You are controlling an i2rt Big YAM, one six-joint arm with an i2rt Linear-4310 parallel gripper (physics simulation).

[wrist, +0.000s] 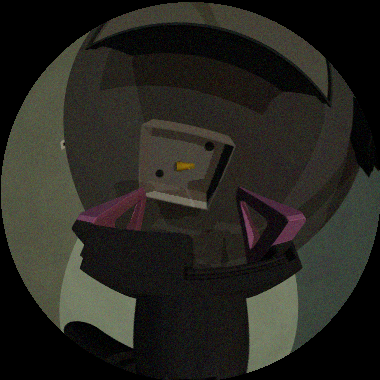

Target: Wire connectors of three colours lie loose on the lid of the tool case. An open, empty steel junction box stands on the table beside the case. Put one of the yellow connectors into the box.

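Frame: origin at the arm's base, x ahead, y left, z up, level; millimetres.
Seen in the pictures: gripper, between the fingertips: (190, 191).
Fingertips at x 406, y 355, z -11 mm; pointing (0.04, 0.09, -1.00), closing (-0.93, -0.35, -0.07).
Observation:
Offsets run from my fingertips to a thing's top centre. "spot": to the spot under its first point. Level surfaces: height alone.
The open steel junction box @[16 mm ahead, 3 mm left, 31 mm down] (172, 144) stands on the table near the middle of the wrist view, with two dark round holes in its floor. A yellow connector @[10 mm ahead, 8 mm left, 52 mm down] (185, 166) shows inside the outline of the box, lying on its side over the floor between the two holes. My gripper (190, 191) is wide open with nothing between its fingers. Its two pink fingertips are at the near side of the box, one to the left and one to the right, apart from the connector.
The tool case @[spot: 38 mm ahead, 146 mm right, 8 mm down] (210, 39) stands beyond the box, at the top of the view, its edge curved by the lens. The dark table @[69 mm down] (280, 150) surrounds the box. A dark object (365, 135) shows at the far right edge. A small pale wall plate (63, 144) shows at the left.

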